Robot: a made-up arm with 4 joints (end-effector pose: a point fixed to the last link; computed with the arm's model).
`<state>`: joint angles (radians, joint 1 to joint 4).
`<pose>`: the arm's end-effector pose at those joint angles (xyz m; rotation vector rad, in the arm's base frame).
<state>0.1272 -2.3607 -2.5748 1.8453</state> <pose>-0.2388 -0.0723 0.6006 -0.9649 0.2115 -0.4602</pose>
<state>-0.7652 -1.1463 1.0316 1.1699</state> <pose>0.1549 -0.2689 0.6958 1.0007 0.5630 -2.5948</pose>
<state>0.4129 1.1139 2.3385 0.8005</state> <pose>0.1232 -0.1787 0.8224 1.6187 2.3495 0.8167</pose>
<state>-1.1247 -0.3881 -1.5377 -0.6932</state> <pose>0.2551 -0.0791 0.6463 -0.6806 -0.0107 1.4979</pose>
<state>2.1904 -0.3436 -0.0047 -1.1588</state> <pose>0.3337 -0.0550 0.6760 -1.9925 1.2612 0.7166</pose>
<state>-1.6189 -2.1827 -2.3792 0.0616</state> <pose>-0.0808 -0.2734 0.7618 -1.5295 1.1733 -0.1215</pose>
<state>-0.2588 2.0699 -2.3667 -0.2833</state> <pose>-0.1647 -0.0549 0.8089 0.8360 2.5052 -0.5032</pose>
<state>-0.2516 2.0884 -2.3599 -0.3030</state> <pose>-0.1695 -0.0575 0.8064 0.8497 2.4910 -0.4871</pose>
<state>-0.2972 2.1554 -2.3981 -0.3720</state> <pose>-0.1850 -0.0559 0.7938 0.9179 2.4034 -0.4434</pose>
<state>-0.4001 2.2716 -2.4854 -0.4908</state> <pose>-0.2088 -0.0521 0.7684 1.0189 2.2541 -0.3540</pose>
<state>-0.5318 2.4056 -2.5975 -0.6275</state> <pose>-0.2316 -0.0512 0.7365 1.1016 2.1078 -0.2280</pose>
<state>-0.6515 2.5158 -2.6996 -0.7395</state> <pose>-0.2469 -0.0538 0.7101 1.1450 2.0153 -0.1117</pose>
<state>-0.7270 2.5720 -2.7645 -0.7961</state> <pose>-0.2536 -0.0557 0.6970 1.1580 1.9785 -0.0502</pose>
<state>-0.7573 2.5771 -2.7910 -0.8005</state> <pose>-0.2538 -0.0541 0.6951 1.1547 1.9727 -0.0454</pose>
